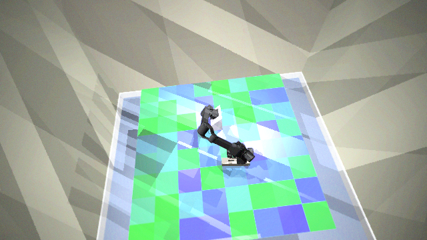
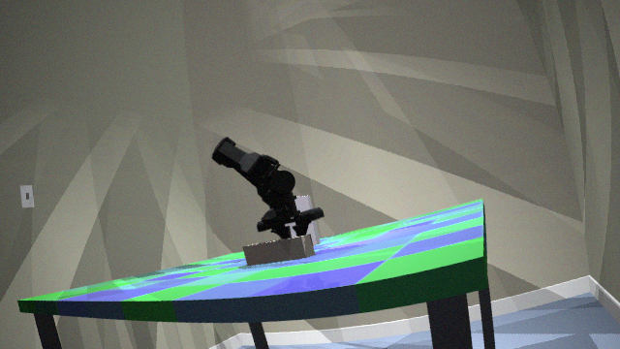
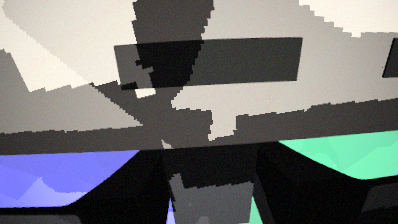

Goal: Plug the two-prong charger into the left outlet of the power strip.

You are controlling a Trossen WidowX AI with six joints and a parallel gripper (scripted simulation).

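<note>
The two-prong charger is 2 cm ahead of my gripper tip and 1 cm above it.
</note>
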